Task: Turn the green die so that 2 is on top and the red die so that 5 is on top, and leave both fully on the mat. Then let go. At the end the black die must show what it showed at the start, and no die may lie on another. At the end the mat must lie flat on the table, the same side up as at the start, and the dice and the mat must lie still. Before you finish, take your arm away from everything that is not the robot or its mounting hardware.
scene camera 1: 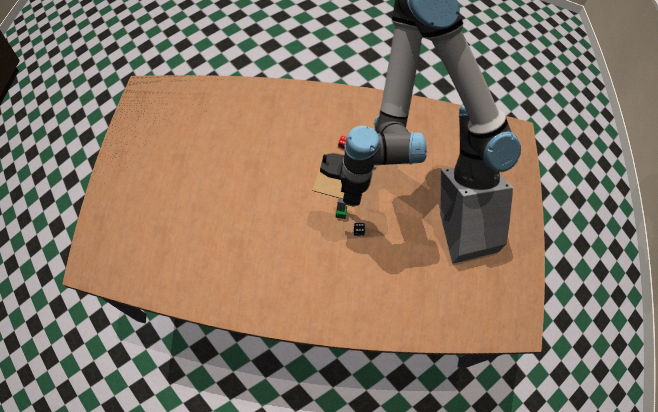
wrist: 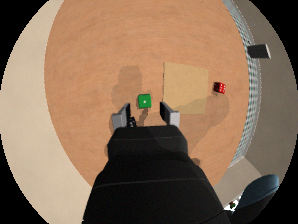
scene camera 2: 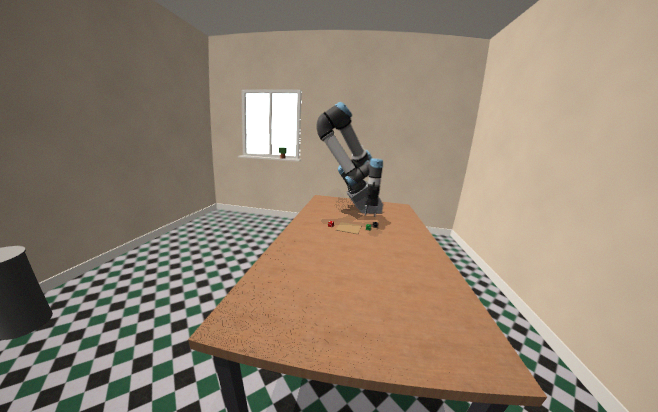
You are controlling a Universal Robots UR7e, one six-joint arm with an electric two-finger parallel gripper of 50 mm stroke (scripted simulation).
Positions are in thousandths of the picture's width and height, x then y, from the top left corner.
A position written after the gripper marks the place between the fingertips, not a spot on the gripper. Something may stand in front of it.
In view: the gripper (wrist: 488, 484) and a tan mat (wrist: 622, 391).
